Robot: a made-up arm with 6 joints.
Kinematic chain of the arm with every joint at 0, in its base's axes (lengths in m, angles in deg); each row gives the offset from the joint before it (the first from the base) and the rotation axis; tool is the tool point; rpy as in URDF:
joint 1: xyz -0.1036 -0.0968 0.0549 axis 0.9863 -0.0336 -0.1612
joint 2: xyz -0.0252 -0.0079 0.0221 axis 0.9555 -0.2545 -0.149
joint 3: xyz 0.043 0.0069 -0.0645 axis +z
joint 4: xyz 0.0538 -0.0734 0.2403 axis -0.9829 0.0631 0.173
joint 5: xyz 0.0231 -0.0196 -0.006 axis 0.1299 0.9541 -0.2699
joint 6: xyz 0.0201 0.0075 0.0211 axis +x
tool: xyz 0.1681 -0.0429 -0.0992 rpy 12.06 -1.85 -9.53
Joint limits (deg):
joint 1: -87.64..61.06
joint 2: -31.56..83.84
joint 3: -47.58..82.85
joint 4: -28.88..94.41
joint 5: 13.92..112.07
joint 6: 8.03..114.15
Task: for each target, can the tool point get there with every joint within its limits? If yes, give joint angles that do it. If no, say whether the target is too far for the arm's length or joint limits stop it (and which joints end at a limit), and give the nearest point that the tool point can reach.
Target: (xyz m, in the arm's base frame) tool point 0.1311 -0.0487 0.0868
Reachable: yes | joints -62.26 22.87 9.69 18.06 54.53 101.51
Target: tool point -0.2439 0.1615 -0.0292
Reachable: no: joint limits stop it (at a limit: joint 1, joint 3, joint 4) | nearest point -0.1541 0.1476 -0.0195 | short by 0.091 m
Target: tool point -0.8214 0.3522 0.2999
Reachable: no: too far | nearest point -0.2861 0.1424 0.2043 | short by 0.583 m
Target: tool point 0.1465 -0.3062 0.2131
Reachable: yes | joints -5.99 12.78 23.67 77.89 53.55 21.02
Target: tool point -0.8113 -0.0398 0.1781
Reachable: no: too far | nearest point -0.2974 -0.0519 0.2698 | short by 0.522 m
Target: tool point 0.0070 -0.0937 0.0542
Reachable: yes | joints -31.74 24.10 29.26 0.72 76.54 49.07
